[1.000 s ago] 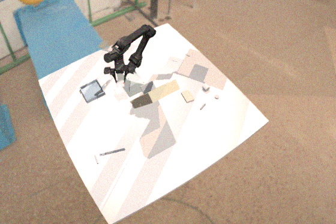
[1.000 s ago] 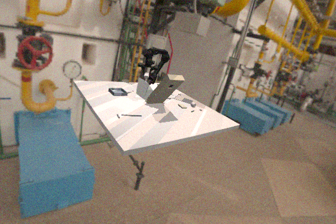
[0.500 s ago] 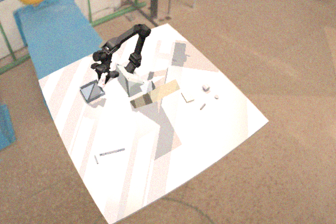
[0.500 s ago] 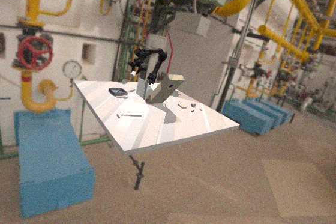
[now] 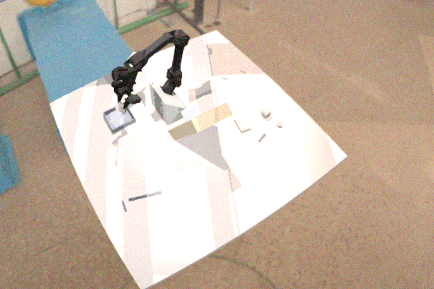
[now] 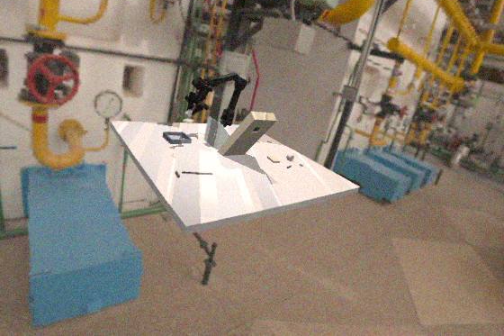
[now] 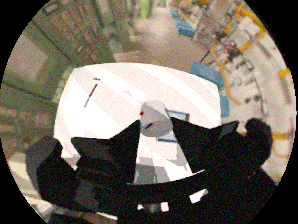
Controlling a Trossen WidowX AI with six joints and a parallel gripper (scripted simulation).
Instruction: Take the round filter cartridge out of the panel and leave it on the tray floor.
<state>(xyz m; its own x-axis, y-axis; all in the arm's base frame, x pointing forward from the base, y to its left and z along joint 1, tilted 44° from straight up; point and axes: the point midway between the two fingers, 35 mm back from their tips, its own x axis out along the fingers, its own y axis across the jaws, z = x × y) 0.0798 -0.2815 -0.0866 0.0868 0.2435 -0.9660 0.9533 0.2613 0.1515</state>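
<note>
Right now the dark-framed tray is 21 cm below my gripper tip, 12 cm behind it and 1 cm to the right of it. The rest, counted from my gripper tip: round filter cartridge: right at my gripper tip.
</note>
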